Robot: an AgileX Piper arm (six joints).
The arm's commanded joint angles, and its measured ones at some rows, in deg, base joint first. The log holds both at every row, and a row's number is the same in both.
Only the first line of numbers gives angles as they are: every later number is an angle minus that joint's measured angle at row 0.
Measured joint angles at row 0:
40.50, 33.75, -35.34, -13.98, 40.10, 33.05
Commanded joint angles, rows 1 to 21:
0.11, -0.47, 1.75, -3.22, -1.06, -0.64
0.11, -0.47, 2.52, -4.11, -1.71, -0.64
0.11, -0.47, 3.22, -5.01, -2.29, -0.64
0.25, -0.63, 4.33, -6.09, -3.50, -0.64
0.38, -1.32, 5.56, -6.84, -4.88, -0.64
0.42, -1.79, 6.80, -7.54, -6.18, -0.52
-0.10, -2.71, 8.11, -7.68, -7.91, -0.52
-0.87, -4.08, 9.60, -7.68, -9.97, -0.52
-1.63, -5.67, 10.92, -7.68, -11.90, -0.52
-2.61, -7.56, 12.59, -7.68, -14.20, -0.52
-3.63, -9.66, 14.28, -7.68, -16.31, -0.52
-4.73, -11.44, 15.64, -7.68, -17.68, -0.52
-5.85, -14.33, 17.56, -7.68, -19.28, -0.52
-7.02, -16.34, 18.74, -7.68, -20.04, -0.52
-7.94, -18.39, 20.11, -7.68, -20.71, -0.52
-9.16, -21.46, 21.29, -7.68, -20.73, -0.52
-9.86, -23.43, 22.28, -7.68, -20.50, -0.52
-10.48, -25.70, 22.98, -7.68, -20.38, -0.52
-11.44, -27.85, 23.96, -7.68, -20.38, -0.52
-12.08, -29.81, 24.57, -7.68, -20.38, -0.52
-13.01, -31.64, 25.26, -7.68, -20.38, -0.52
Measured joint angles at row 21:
-10.04, -24.77, 22.61, -7.19, -19.26, 0.00
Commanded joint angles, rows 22 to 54:
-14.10, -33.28, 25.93, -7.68, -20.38, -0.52
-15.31, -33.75, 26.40, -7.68, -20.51, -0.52
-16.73, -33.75, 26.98, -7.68, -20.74, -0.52
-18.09, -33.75, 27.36, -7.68, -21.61, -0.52
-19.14, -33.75, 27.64, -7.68, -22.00, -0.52
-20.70, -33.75, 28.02, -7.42, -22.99, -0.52
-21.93, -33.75, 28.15, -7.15, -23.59, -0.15
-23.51, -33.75, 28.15, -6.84, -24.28, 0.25
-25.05, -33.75, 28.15, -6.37, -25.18, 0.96
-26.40, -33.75, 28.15, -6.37, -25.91, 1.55
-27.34, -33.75, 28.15, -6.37, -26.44, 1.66
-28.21, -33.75, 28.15, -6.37, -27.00, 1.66
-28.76, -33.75, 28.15, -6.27, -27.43, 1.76
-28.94, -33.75, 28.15, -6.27, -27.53, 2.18
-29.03, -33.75, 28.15, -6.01, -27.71, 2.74
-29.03, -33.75, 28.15, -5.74, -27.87, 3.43
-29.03, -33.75, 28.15, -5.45, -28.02, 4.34
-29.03, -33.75, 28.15, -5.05, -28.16, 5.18
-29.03, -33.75, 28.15, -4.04, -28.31, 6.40
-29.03, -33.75, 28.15, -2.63, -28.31, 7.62
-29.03, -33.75, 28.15, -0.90, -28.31, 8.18
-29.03, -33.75, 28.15, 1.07, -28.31, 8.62
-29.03, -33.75, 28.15, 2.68, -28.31, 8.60
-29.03, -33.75, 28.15, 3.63, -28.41, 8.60
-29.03, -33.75, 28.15, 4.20, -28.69, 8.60
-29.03, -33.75, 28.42, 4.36, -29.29, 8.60
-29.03, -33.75, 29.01, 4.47, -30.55, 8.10
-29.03, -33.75, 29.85, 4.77, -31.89, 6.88
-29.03, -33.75, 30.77, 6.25, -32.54, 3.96
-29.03, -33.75, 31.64, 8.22, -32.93, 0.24
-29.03, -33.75, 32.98, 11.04, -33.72, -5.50
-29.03, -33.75, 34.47, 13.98, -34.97, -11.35
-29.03, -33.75, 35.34, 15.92, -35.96, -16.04
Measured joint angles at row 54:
-28.59, -33.48, 31.46, 8.07, -32.39, 0.36
